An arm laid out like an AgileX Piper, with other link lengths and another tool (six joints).
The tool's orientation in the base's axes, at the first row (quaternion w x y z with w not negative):
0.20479, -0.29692, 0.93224, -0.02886
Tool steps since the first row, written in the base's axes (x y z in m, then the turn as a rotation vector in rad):
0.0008, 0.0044, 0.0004, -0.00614, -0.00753, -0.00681
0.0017, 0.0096, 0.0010, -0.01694, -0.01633, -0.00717
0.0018, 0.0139, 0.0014, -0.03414, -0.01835, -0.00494
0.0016, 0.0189, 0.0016, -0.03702, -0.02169, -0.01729
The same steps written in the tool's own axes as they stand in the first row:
-0.0032, 0.0031, 0.0003, 0.01128, -0.00167, 0.00327
-0.0071, 0.0068, 0.0004, 0.02438, -0.00299, -0.00131
-0.0097, 0.0102, 0.0004, 0.03743, 0.00428, -0.01035
-0.0125, 0.0144, 0.0005, 0.04596, 0.00526, -0.00043

